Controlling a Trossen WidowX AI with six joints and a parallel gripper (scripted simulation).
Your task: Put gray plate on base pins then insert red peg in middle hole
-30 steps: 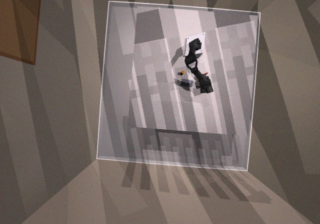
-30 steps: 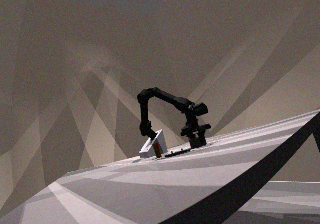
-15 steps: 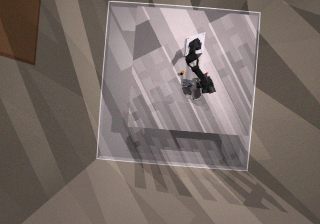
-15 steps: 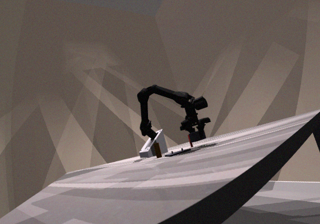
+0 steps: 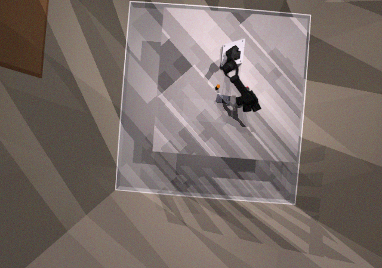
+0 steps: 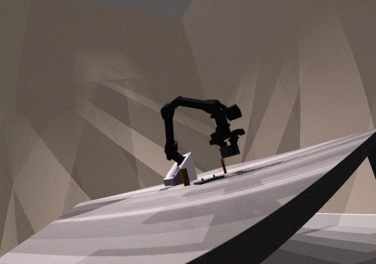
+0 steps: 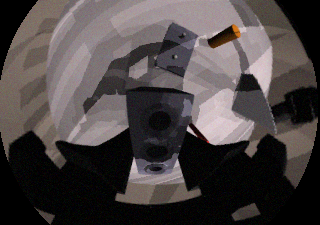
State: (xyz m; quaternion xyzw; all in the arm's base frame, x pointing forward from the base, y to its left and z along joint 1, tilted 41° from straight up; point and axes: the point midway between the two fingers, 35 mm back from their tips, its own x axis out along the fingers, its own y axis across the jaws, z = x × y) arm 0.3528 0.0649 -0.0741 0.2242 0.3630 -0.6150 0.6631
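My gripper tip is 15 cm to the left of the base, 8 cm above it and 2 cm past it. Also, from my gripper tip: orange cylinder 21 cm to the right, 11 cm behind, 5 cm below; gray plate 3 cm above; red peg 12 cm behind, 5 cm below, 3 cm to the left.
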